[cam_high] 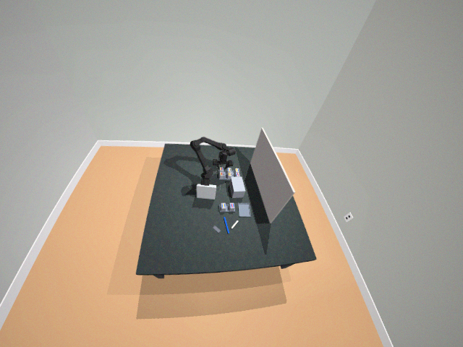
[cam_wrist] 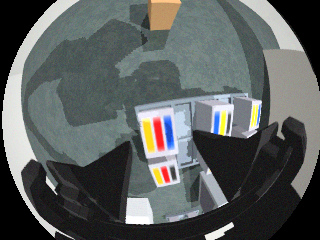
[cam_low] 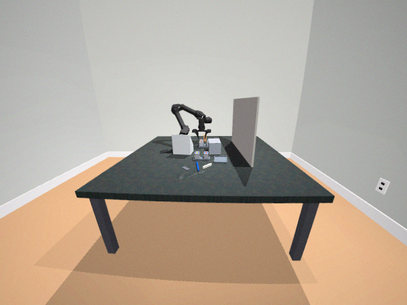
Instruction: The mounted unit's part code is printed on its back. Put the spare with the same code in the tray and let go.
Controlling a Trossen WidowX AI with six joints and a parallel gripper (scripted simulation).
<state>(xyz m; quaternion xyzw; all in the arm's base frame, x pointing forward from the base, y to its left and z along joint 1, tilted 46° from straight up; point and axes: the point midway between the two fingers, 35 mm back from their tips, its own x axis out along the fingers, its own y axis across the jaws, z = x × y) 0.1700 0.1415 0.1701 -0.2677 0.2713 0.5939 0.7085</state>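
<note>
Now: the grey spare 20 mm below my gripper tip. Also, from my gripper tip: grey tray 420 mm to the right, 150 mm ahead, 60 mm below; tall panel 350 mm ahead, 210 mm to the right, 160 mm above; orange block 170 mm to the left, 30 mm below, 30 mm ahead.
</note>
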